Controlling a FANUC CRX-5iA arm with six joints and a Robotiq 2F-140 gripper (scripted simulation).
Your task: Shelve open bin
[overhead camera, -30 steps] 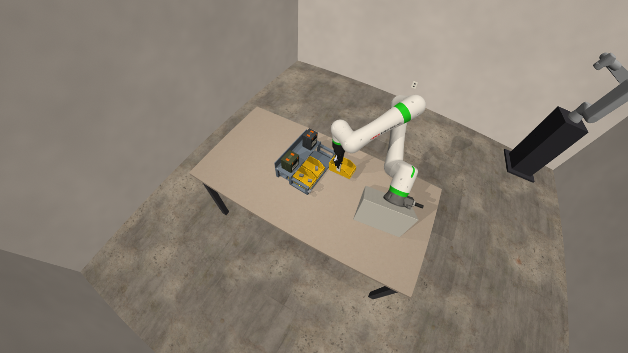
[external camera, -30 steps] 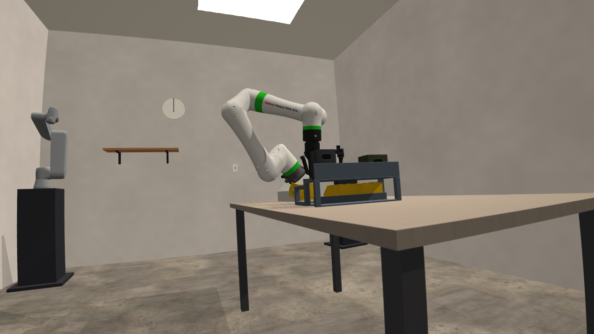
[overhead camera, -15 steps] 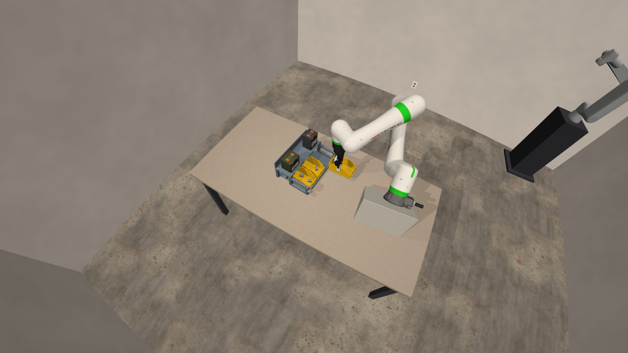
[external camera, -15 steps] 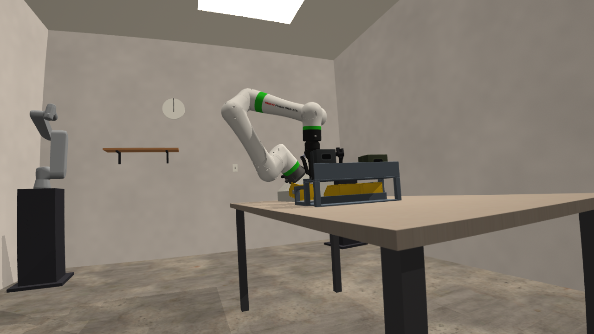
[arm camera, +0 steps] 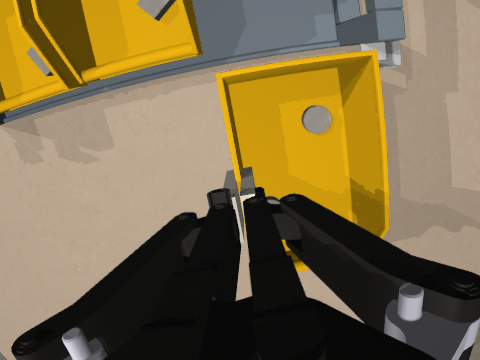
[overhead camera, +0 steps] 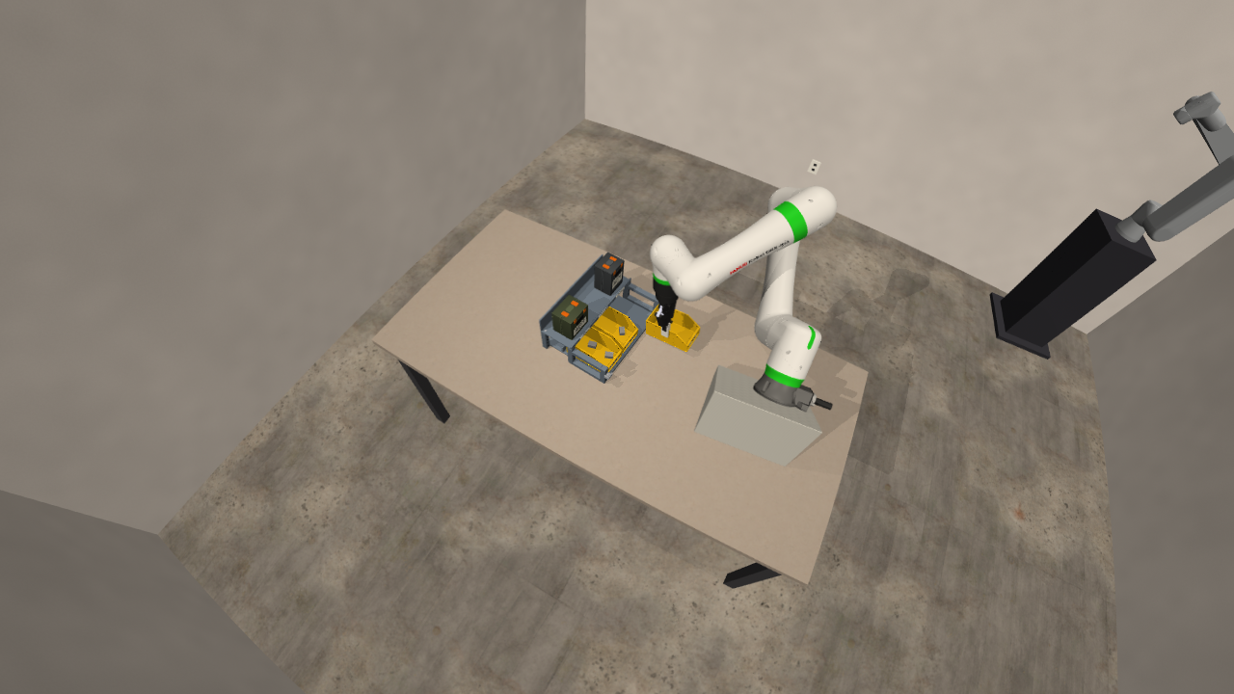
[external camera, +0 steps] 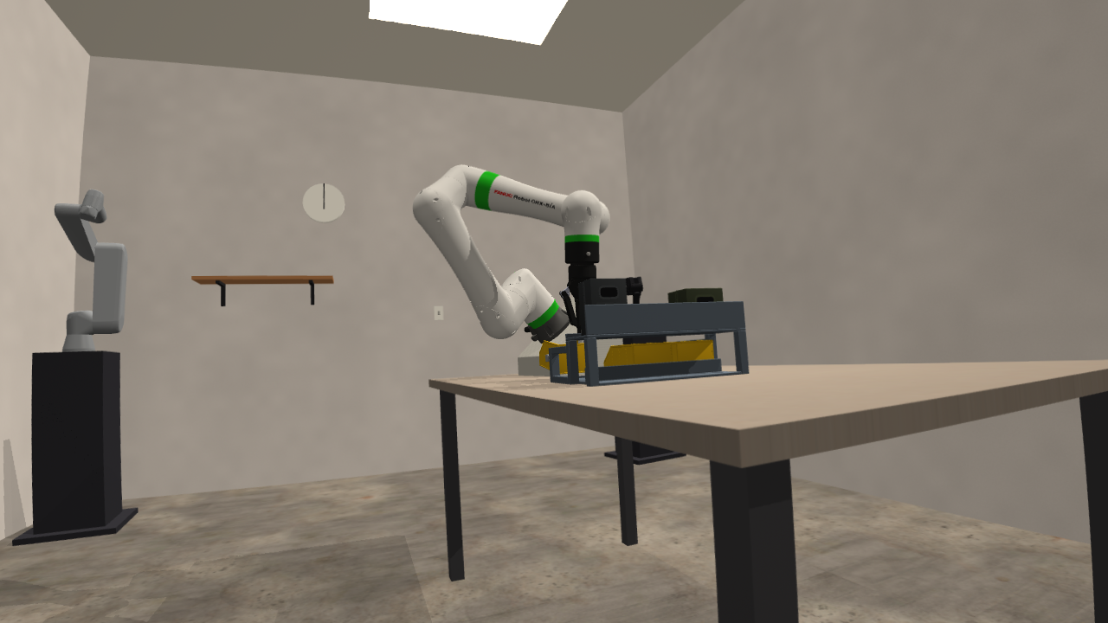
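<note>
Now: the shelf lip 10 cm ahead of my hand, 5 cm to the left of it and 10 cm below it. From my hand the other things lie so: grey shelf floor 23 cm ahead, 2 cm to the left, 10 cm below.
</note>
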